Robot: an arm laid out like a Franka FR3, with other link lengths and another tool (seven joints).
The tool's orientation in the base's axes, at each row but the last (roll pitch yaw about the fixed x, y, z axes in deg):
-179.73, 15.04, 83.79
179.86, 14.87, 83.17
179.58, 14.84, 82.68
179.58, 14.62, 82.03
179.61, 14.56, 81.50
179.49, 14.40, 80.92
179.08, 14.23, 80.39
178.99, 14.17, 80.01
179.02, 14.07, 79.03
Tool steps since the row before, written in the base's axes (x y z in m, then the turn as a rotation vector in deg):
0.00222, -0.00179, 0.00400, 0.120, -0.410, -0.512
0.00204, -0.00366, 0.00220, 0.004, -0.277, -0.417
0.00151, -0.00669, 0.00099, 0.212, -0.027, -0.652
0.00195, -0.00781, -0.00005, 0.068, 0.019, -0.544
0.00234, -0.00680, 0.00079, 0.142, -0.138, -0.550
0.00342, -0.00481, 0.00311, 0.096, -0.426, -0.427
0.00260, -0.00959, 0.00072, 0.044, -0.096, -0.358
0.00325, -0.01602, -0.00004, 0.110, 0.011, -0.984
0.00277, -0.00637, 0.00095, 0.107, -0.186, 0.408
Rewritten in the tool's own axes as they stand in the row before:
-0.00252, 0.00238, -0.00347, -0.248, 0.166, 0.596
-0.00384, 0.00246, -0.00125, -0.158, 0.036, 0.474
-0.00648, 0.00234, 0.00071, 0.167, 0.209, 0.632
-0.00721, 0.00300, 0.00195, 0.165, 0.061, 0.520
-0.00637, 0.00331, 0.00086, 0.026, 0.157, 0.562
-0.00485, 0.00415, -0.00193, -0.287, 0.157, 0.516
-0.00892, 0.00414, 0.00159, 0.003, 0.053, 0.369
-0.01474, 0.00591, 0.00387, 0.270, 0.090, 0.948
-0.00579, 0.00392, 0.00054, -0.257, 0.147, -0.354

